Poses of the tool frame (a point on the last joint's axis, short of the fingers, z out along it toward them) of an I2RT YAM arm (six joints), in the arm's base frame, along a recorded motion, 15 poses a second.
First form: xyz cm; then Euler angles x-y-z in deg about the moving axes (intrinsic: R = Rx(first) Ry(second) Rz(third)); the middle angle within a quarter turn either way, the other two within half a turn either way.
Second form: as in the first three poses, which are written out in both.
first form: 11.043, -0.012, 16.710, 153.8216, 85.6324, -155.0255
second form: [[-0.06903, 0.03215, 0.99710], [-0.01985, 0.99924, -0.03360], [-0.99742, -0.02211, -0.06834]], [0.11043, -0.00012, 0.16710]
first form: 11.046, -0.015, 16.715, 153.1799, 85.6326, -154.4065
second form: [[-0.06868, 0.03290, 0.99710], [-0.02022, 0.99920, -0.03436], [-0.99743, -0.02253, -0.06796]], [0.11046, -0.00015, 0.16715]
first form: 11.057, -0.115, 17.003, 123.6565, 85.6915, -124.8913
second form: [[-0.04297, 0.06162, 0.99717], [-0.02020, 0.99784, -0.06253], [-0.99887, -0.02283, -0.04164]], [0.11057, -0.00115, 0.17003]
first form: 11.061, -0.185, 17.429, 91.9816, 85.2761, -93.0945
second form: [[-0.00445, 0.08223, 0.99660], [-0.01924, 0.99642, -0.08230], [-0.99981, -0.01954, -0.00285]], [0.11061, -0.00185, 0.17429]
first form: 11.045, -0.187, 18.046, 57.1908, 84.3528, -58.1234
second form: [[0.05197, 0.08356, 0.99515], [-0.01843, 0.99640, -0.08271], [-0.99848, -0.01404, 0.05332]], [0.11045, -0.00187, 0.18046]
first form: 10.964, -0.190, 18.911, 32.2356, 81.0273, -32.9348
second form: [[0.13090, 0.08480, 0.98776], [-0.01768, 0.99638, -0.08319], [-0.99124, -0.00658, 0.13192]], [0.10964, -0.00190, 0.18911]
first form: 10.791, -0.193, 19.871, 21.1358, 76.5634, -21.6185
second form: [[0.21602, 0.08561, 0.97263], [-0.01760, 0.99633, -0.08379], [-0.97623, 0.00098, 0.21674]], [0.10791, -0.00193, 0.19871]
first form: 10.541, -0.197, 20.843, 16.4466, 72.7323, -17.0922
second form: [[0.28373, 0.08724, 0.95493], [-0.02346, 0.99619, -0.08404], [-0.95862, 0.00144, 0.28469]], [0.10541, -0.00197, 0.20843]
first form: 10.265, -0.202, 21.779, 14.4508, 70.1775, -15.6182
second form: [[0.32659, 0.09130, 0.94075], [-0.03461, 0.99581, -0.08462], [-0.94453, -0.00493, 0.32838]], [0.10265, -0.00202, 0.21779]
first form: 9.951, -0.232, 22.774, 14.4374, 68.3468, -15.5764
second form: [[0.35544, 0.09908, 0.92943], [-0.03683, 0.99508, -0.09200], [-0.93397, -0.00153, 0.35734]], [0.09951, -0.00232, 0.22774]
